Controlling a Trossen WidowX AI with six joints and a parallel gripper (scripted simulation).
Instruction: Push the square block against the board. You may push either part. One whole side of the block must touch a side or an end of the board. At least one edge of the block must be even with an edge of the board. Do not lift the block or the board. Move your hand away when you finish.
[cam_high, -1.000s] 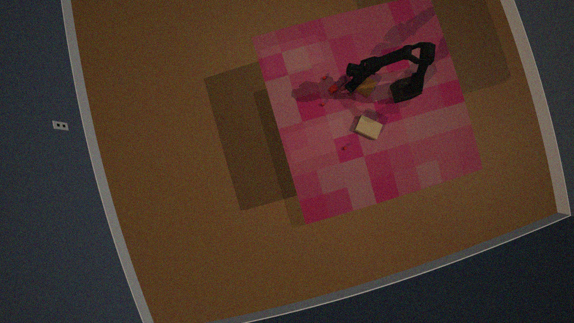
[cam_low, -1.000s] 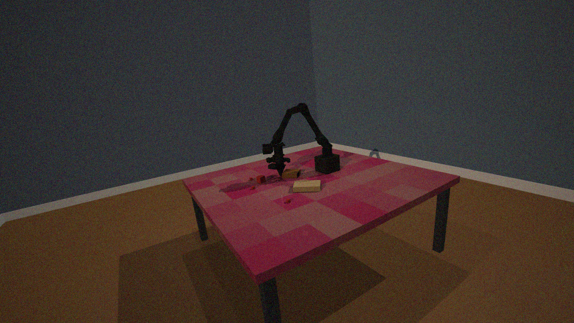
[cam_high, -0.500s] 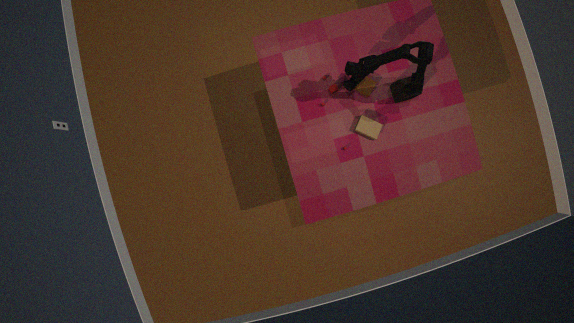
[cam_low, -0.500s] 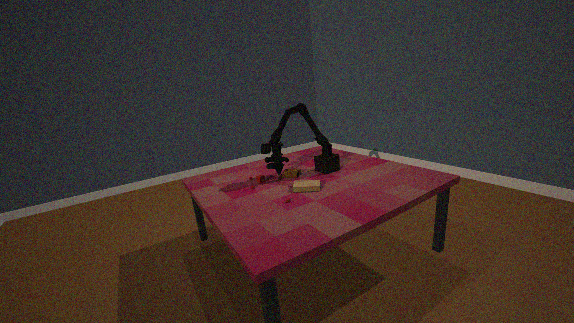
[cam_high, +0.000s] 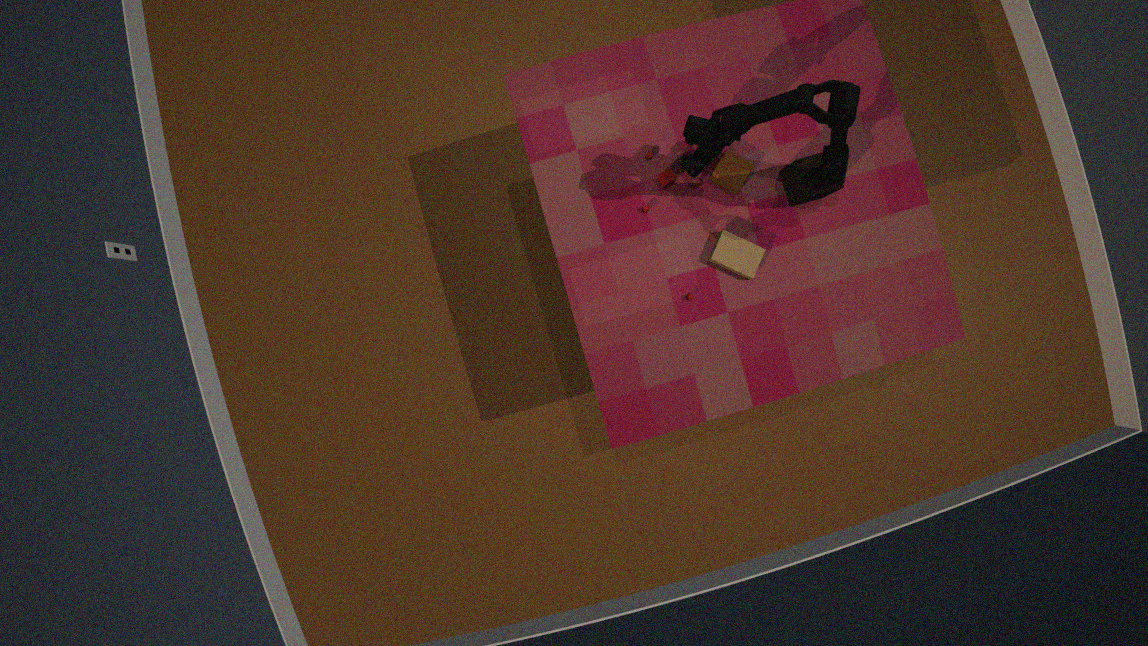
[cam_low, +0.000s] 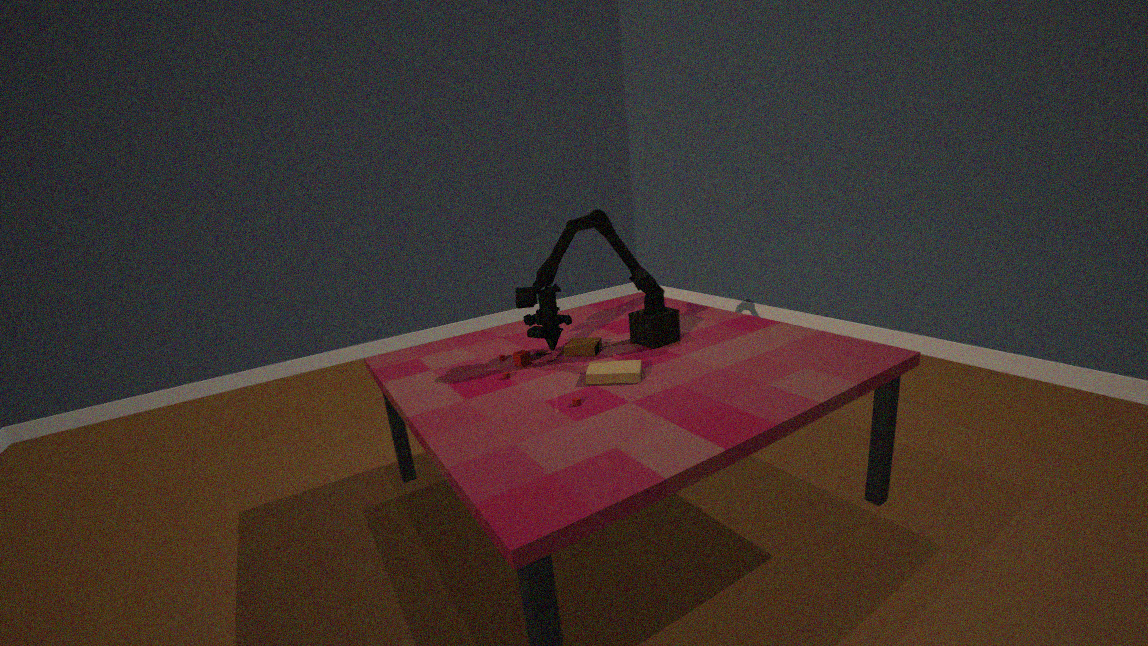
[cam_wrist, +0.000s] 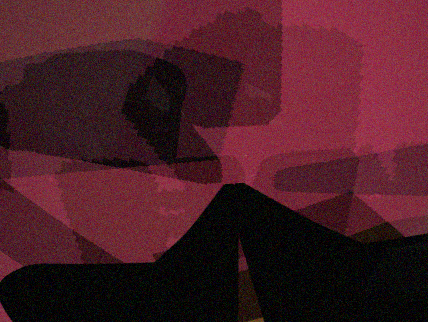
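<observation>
My gripper tip is 80 mm past the darker tan square block, 70 mm to the right of it and 10 mm below it. The rest, counted from my gripper tip: board 330 mm to the left, 30 mm ahead, 10 mm above; then red cube 130 mm ahead, 10 mm to the left, 10 mm above.
</observation>
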